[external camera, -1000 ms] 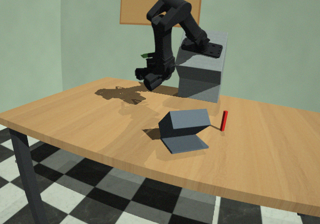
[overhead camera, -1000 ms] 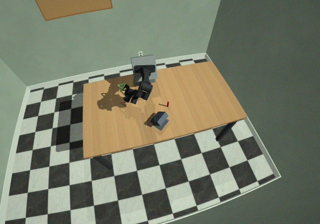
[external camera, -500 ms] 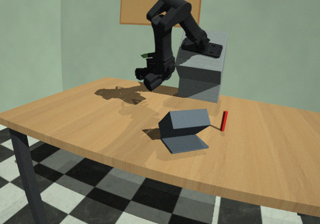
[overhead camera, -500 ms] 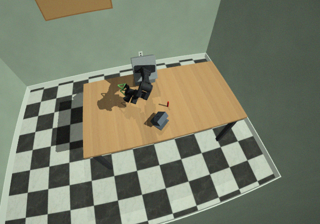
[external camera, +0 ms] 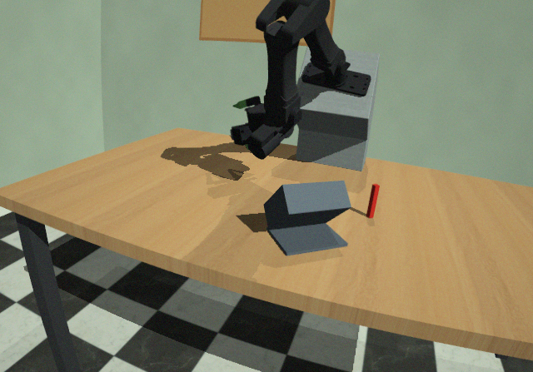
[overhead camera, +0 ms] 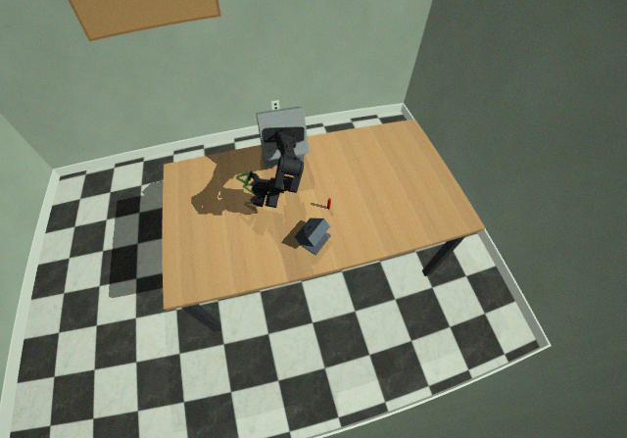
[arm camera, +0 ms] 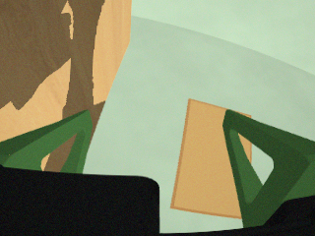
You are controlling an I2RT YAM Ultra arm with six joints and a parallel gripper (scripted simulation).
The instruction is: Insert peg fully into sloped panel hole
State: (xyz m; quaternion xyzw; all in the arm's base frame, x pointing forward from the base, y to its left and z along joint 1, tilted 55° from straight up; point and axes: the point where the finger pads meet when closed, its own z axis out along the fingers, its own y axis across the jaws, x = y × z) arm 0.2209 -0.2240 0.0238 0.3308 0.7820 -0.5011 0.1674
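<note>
Now: the red peg 70 mm ahead of my hand, 440 mm to the left of it and 100 mm below it. Round my hand: grey base plate (250 mm ahead, 360 mm to the left, 140 mm below).
</note>
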